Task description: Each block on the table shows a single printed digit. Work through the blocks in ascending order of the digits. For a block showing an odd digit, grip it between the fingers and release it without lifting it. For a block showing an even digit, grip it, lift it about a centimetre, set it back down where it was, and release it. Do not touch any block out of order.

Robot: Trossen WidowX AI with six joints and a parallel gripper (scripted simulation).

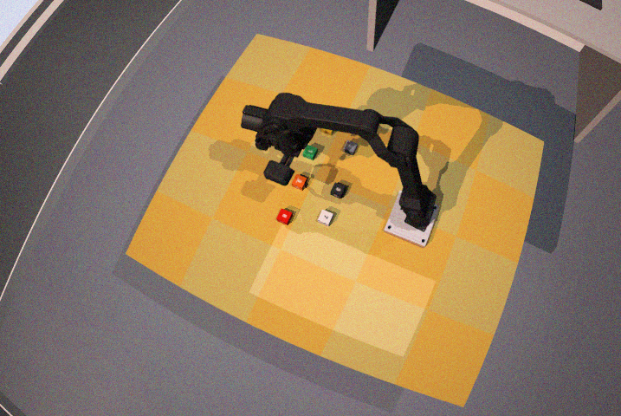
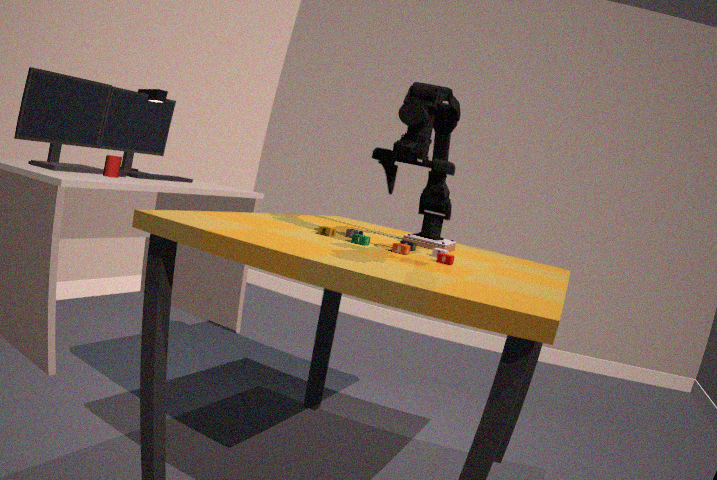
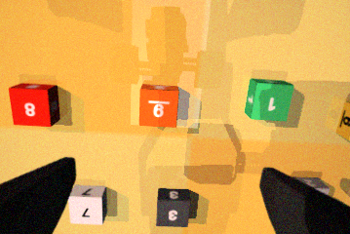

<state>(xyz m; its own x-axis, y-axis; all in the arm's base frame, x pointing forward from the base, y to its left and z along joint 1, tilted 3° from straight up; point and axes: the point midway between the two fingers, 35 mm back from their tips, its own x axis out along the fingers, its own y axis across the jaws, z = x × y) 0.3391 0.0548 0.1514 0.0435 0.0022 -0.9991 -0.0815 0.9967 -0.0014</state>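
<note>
My gripper tip is 110 mm above the green block, 90 mm to the left of it and 10 mm short of it. The rest, counted from my gripper tip: dark block 110 mm below, 110 mm behind, 20 mm to the right; orange block 110 mm below, 10 mm to the left, 10 mm behind; red block 110 mm to the left, 110 mm below, 20 mm behind.
</note>
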